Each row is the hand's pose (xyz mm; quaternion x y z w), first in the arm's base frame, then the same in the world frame.
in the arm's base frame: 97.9 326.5 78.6 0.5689 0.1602 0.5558 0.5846
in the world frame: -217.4 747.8 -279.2 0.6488 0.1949 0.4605 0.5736
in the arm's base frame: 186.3 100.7 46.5 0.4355 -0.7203 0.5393 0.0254
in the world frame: -159.7 517.4 -337.6 0.4666 -0.7397 0.4679 0.1271
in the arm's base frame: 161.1 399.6 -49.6 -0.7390 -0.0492 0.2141 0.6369
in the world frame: -180.2 821.5 -416.9 -0.6973 0.0557 0.2734 0.6602
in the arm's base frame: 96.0 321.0 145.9 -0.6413 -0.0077 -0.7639 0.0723
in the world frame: -203.7 739.3 -213.6 -0.7271 0.0425 -0.6833 0.0518
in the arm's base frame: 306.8 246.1 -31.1 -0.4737 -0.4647 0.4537 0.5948
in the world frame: -48.6 656.1 -438.1 -0.4239 -0.3771 0.4731 0.6740
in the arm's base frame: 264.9 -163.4 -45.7 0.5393 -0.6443 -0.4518 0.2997
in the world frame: -129.1 252.5 -452.9 0.4583 -0.6175 -0.5378 0.3457
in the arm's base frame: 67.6 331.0 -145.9 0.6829 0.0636 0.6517 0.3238
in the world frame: -299.7 765.2 -489.6 0.7645 0.0610 0.5512 0.3287
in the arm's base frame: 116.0 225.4 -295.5 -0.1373 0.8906 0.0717 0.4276
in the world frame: -297.9 663.2 -649.2 -0.0816 0.9393 0.0858 0.3221
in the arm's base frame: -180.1 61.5 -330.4 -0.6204 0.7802 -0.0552 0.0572
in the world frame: -607.2 525.4 -616.0 0.5875 -0.8081 -0.0321 0.0284
